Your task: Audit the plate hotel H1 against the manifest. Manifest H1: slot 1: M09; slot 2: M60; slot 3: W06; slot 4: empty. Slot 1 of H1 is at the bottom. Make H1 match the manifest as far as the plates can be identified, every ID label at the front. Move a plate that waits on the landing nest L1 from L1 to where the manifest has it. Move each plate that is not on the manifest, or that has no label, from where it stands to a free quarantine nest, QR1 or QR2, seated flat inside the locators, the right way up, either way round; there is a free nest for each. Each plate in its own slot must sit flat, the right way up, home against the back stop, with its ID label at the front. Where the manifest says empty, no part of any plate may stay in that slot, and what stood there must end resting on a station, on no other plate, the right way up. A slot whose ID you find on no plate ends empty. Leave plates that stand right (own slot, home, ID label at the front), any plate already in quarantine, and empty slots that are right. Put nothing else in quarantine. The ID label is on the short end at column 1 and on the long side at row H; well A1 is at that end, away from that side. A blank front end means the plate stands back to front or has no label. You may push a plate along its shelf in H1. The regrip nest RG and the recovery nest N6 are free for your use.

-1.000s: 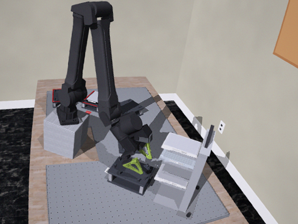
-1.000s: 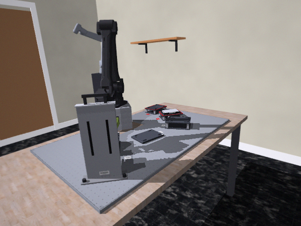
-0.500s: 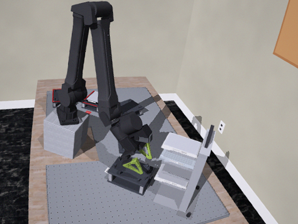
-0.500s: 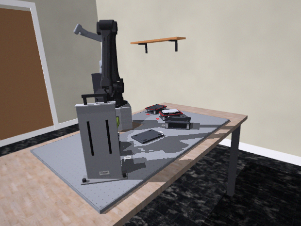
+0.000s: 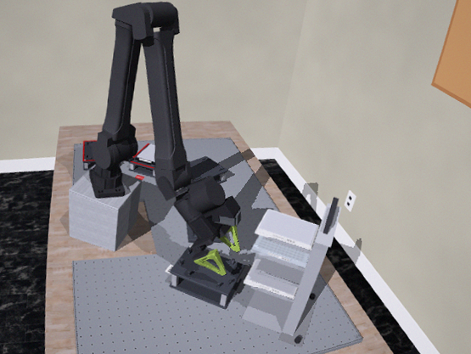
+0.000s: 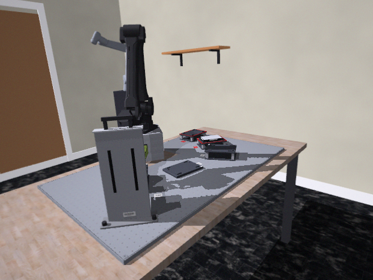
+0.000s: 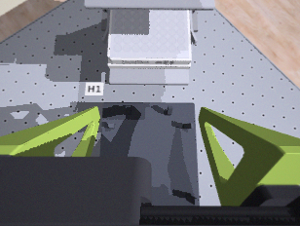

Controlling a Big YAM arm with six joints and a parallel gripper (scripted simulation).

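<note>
The clear plate lies 8 cm ahead of my hand, 9 cm to the right of it and 10 cm above it. Also, from my hand: hotel back panel 13 cm ahead, 15 cm to the right, 4 cm above; h1 tag 12 cm ahead, 1 cm to the left, 12 cm below.
</note>
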